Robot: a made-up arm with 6 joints. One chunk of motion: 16 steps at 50 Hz.
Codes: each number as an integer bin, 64 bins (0 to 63) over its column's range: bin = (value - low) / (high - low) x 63, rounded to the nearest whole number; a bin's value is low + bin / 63 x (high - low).
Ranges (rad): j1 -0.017..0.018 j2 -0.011..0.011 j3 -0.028..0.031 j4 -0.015..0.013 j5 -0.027..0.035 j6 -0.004..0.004
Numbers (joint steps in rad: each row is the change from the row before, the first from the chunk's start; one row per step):
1: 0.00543 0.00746 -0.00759 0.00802 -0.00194 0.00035
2: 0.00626 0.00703 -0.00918 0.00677 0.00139 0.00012
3: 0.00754 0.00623 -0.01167 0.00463 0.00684 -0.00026
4: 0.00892 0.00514 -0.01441 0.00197 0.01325 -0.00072
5: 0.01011 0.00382 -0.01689 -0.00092 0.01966 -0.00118
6: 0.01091 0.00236 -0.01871 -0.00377 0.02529 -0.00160
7: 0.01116 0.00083 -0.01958 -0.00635 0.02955 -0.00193
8: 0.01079 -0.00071 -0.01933 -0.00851 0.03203 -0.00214
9: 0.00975 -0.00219 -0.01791 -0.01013 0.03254 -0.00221
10: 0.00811 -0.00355 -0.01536 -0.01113 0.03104 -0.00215
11: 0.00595 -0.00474 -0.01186 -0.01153 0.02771 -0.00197
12: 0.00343 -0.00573 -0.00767 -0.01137 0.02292 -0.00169
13: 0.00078 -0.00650 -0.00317 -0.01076 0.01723 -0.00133
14: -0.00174 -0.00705 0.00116 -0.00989 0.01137 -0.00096
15: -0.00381 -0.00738 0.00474 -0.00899 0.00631 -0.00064
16: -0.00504 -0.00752 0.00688 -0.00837 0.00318 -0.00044
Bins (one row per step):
1: 40 53 22 52 25 34
2: 42 52 20 49 29 32
3: 44 49 17 44 34 29
4: 47 46 15 38 41 26
5: 49 42 12 32 47 22
6: 50 38 10 25 53 19
7: 51 34 9 19 57 16
8: 50 29 9 15 60 15
9: 48 25 11 11 61 14
10: 45 21 13 9 59 15
11: 41 18 17 8 56 16
12: 37 15 22 8 51 18
13: 32 13 27 10 45 21
14: 27 11 31 11 39 24
15: 24 10 35 14 34 26
16: 22 10 37 15 31 28

